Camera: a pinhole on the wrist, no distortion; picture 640 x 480 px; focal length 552.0 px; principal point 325.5 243.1 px. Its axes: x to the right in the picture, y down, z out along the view. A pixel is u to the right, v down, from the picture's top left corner.
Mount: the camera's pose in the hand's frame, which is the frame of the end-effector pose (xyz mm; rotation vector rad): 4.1 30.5 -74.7 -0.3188 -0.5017 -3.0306
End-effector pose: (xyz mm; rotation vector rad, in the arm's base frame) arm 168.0 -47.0 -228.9 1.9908 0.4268 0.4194
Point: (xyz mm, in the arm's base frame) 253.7 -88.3 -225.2
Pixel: 248 433
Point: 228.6 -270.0 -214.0
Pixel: 549 243
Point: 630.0 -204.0 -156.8
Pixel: 31 246
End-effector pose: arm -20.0 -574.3 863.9 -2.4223 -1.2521 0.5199
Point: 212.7 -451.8 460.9
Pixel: 60 101
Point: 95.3 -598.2 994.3
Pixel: behind the camera
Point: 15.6 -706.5 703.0
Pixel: 614 5
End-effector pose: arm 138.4 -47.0 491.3 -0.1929 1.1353 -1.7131
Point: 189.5 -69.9 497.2
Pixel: 510 433
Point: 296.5 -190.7 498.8
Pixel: 362 277
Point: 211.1 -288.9 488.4
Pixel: 127 382
